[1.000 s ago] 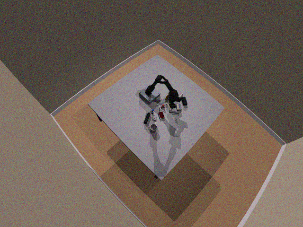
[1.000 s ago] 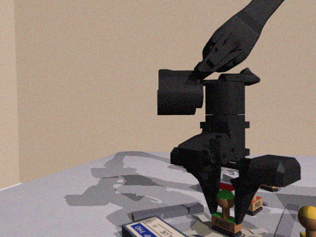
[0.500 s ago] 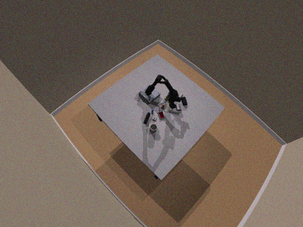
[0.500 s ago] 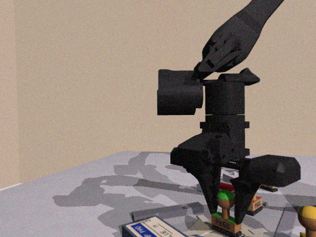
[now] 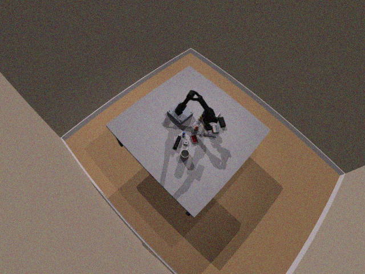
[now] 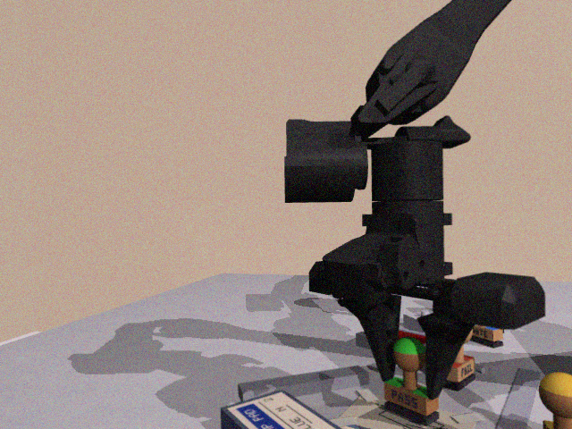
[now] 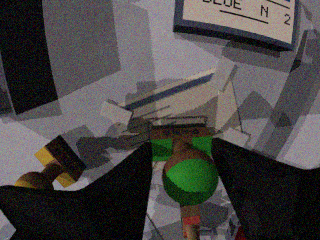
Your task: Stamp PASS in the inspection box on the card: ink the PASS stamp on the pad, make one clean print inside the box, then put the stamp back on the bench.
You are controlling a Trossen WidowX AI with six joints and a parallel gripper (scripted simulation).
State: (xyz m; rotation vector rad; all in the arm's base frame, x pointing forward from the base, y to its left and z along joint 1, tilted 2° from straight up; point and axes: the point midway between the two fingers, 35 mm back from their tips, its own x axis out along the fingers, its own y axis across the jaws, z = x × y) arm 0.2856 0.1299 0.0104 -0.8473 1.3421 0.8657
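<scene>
Right now my gripper tip is 3 cm above the card. Also, from my gripper tip: green-knobbed stamp: right at my gripper tip; then yellow-knobbed stamp: 10 cm behind, 3 cm to the left, 1 cm below; then red-knobbed stamp: 3 cm behind, 10 cm to the right, 1 cm below.
</scene>
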